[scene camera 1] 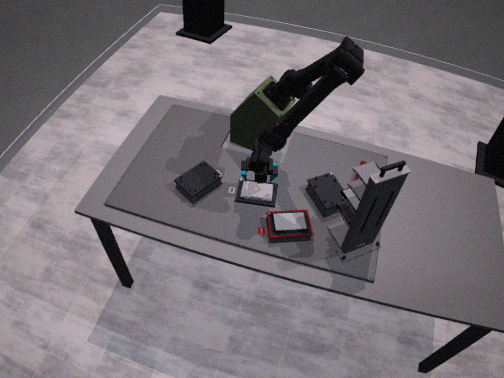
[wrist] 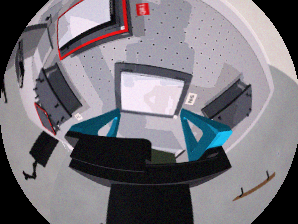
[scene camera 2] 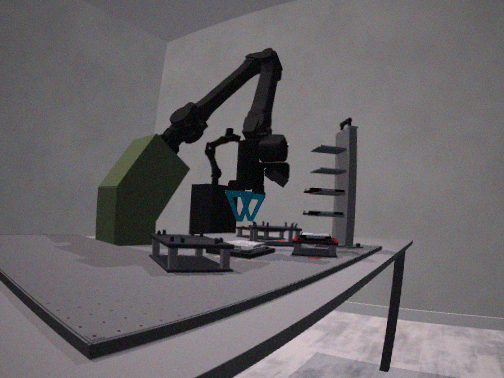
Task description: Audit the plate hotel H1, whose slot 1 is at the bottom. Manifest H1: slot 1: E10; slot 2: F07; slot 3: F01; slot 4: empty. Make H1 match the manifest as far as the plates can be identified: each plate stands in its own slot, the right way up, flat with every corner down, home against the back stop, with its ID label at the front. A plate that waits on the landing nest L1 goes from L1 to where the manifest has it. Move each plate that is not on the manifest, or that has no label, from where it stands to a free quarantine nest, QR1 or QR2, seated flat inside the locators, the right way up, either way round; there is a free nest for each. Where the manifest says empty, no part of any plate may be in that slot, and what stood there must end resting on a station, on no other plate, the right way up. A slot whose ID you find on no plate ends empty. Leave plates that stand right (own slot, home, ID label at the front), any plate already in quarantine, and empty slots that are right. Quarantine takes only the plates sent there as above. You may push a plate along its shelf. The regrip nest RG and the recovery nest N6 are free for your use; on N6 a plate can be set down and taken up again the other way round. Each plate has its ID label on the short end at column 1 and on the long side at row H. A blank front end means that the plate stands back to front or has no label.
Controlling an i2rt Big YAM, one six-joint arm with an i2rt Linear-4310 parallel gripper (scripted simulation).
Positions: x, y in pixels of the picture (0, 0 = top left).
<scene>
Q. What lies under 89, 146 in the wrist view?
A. The gripper.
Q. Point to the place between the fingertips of the gripper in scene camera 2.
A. At 245, 221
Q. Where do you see a pale plate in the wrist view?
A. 147, 93
</scene>
